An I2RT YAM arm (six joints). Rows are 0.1 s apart.
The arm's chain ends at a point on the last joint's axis. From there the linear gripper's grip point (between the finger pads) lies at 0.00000 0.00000 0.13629 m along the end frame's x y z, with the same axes.
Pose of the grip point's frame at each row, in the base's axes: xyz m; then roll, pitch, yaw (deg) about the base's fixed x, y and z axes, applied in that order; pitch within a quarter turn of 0, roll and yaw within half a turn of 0:
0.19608, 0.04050, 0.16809, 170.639, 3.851, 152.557
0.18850, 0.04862, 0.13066, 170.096, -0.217, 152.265
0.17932, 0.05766, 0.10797, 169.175, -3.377, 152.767
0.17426, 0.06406, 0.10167, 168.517, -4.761, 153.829
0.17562, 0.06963, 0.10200, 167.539, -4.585, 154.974
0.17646, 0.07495, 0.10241, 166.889, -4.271, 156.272
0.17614, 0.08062, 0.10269, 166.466, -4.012, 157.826
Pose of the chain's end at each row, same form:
0.17785, 0.02499, 0.30226, 170.639, 3.851, 152.557
0.17804, 0.02763, 0.26492, 170.096, -0.217, 152.265
0.17462, 0.03129, 0.24160, 169.175, -3.377, 152.767
0.17224, 0.03482, 0.23477, 168.517, -4.761, 153.829
0.17282, 0.03848, 0.23465, 167.539, -4.585, 154.974
0.17307, 0.04267, 0.23478, 166.889, -4.271, 156.272
0.17269, 0.04758, 0.23487, 166.466, -4.012, 157.826

